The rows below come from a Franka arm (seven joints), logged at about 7 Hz.
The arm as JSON. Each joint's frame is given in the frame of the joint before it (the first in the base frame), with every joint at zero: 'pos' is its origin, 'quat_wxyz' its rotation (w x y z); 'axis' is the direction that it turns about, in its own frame. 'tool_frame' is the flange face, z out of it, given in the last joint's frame.
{
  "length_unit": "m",
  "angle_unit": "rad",
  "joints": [
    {
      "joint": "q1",
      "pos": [
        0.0,
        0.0,
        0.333
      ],
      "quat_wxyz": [
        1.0,
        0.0,
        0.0,
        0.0
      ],
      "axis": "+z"
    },
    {
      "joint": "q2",
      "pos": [
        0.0,
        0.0,
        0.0
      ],
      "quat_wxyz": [
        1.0,
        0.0,
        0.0,
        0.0
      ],
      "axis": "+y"
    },
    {
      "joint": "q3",
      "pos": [
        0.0,
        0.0,
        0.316
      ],
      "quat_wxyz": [
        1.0,
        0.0,
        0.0,
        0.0
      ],
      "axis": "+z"
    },
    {
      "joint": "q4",
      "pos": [
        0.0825,
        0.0,
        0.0
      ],
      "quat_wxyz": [
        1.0,
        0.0,
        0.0,
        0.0
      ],
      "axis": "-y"
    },
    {
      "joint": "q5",
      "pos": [
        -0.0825,
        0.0,
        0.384
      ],
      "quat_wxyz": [
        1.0,
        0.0,
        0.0,
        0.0
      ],
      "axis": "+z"
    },
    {
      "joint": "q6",
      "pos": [
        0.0,
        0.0,
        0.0
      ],
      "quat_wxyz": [
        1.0,
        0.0,
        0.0,
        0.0
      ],
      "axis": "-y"
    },
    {
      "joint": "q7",
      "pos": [
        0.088,
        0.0,
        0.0
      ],
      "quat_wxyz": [
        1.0,
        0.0,
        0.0,
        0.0
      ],
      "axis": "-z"
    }
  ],
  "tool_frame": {
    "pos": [
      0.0,
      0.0,
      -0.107
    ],
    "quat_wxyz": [
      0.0,
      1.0,
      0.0,
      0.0
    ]
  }
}
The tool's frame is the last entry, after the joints.
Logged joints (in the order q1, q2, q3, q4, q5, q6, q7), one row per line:
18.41, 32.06, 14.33, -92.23, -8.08, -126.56, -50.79
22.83, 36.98, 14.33, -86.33, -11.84, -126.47, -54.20
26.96, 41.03, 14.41, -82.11, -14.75, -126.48, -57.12
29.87, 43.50, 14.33, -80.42, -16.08, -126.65, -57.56
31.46, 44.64, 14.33, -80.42, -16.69, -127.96, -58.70
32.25, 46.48, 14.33, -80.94, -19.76, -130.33, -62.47
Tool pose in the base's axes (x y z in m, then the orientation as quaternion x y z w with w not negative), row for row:
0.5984, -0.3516, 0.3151, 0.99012, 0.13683, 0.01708, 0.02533
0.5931, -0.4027, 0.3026, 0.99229, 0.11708, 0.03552, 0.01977
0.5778, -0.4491, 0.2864, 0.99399, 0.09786, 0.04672, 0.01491
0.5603, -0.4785, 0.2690, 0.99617, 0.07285, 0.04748, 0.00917
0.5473, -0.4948, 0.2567, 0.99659, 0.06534, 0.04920, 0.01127
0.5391, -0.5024, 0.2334, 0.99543, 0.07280, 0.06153, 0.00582
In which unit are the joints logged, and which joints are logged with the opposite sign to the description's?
The joints are logged in degrees. Opposite sign: q1, q3, q5, q6.
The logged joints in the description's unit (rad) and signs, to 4 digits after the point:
-0.3213, 0.5596, -0.2501, -1.6097, 0.1410, 2.2089, -0.8865
-0.3985, 0.6454, -0.2501, -1.5067, 0.2066, 2.2073, -0.9460
-0.4705, 0.7161, -0.2515, -1.4331, 0.2574, 2.2075, -0.9969
-0.5213, 0.7592, -0.2501, -1.4036, 0.2806, 2.2105, -1.0046
-0.5491, 0.7791, -0.2501, -1.4036, 0.2913, 2.2333, -1.0245
-0.5629, 0.8112, -0.2501, -1.4127, 0.3449, 2.2747, -1.0903

